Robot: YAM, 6 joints.
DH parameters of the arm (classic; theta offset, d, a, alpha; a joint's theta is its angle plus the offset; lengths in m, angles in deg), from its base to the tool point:
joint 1: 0 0.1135 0.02 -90
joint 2: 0 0 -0.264 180
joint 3: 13.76 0 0.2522 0
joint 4: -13.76 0 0.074 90
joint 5: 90 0 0 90
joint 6: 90 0.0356 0 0
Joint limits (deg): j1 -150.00..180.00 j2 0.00..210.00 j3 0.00..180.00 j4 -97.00..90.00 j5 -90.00..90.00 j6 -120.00..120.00
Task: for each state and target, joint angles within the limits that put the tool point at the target. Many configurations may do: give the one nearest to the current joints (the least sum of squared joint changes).
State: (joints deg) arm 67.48 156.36 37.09 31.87 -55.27 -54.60
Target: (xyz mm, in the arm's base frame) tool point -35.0 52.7 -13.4
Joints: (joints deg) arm 91.76 142.59 3.96 27.05 -69.60 -54.60
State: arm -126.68 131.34 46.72 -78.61 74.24 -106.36
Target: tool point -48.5 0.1 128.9
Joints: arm -135.99 127.43 6.53 -92.35 71.54 -106.36
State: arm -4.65 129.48 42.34 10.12 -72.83 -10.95
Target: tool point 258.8 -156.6 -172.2
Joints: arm -37.24 167.88 67.32 16.06 -63.80 -10.95
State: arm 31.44 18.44 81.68 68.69 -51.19 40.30
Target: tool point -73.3 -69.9 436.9
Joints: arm 59.17 8.83 43.54 69.54 -49.62 40.30
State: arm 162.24 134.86 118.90 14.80 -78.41 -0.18
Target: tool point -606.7 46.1 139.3
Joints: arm 172.64 161.74 137.39 17.57 -63.96 -0.18
